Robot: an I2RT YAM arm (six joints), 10 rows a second.
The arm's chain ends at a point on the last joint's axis. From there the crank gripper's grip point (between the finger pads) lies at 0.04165 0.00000 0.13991 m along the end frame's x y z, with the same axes.
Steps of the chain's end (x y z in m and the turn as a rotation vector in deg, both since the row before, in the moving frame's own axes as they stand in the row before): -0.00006, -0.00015, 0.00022, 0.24, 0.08, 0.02; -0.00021, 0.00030, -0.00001, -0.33, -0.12, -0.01; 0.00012, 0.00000, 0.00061, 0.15, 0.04, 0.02; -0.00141, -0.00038, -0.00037, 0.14, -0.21, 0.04; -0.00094, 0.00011, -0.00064, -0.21, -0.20, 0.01; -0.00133, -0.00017, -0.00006, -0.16, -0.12, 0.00; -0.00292, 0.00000, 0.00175, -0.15, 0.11, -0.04; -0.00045, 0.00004, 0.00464, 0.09, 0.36, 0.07; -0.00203, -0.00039, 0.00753, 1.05, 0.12, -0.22
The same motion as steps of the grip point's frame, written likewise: 0.00014, -0.00072, 0.00016, 0.24, 0.08, 0.02; -0.00050, 0.00110, 0.00007, -0.33, -0.12, -0.01; 0.00022, -0.00035, 0.00058, 0.15, 0.04, 0.02; -0.00192, -0.00069, -0.00022, 0.14, -0.21, 0.04; -0.00143, 0.00063, -0.00050, -0.21, -0.20, 0.01; -0.00162, 0.00022, 0.00003, -0.16, -0.12, 0.00; -0.00265, 0.00034, 0.00167, -0.15, 0.11, -0.04; 0.00043, -0.00013, 0.00438, 0.09, 0.36, 0.07; -0.00174, -0.00311, 0.00742, 1.05, 0.12, -0.22
